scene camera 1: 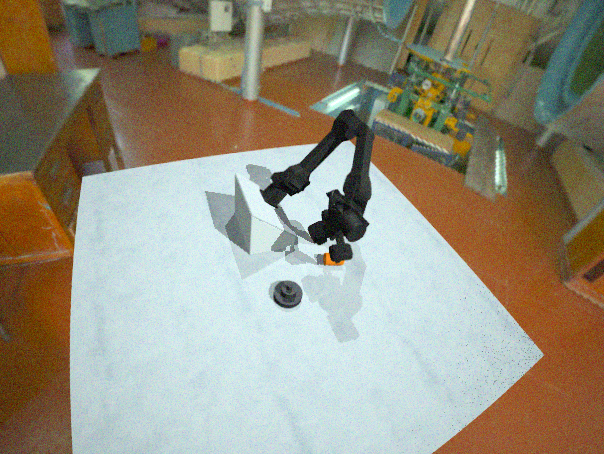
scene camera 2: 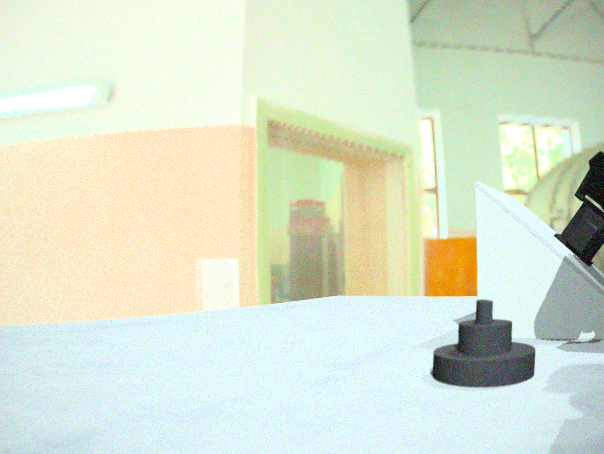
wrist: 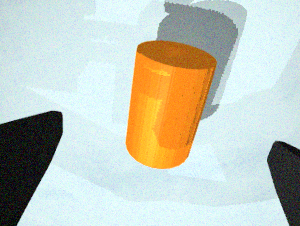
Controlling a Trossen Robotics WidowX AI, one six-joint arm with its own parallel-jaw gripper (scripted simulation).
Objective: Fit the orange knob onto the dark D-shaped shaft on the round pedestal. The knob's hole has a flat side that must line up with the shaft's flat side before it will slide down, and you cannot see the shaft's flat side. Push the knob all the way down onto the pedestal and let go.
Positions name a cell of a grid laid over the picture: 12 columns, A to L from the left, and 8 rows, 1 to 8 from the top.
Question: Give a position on a round pedestal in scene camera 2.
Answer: At J7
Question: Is my gripper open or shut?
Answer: Open.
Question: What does my gripper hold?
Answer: Nothing.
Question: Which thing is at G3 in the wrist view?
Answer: A knob.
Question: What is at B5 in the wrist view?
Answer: My gripper.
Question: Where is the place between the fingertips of my gripper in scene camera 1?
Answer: At G5
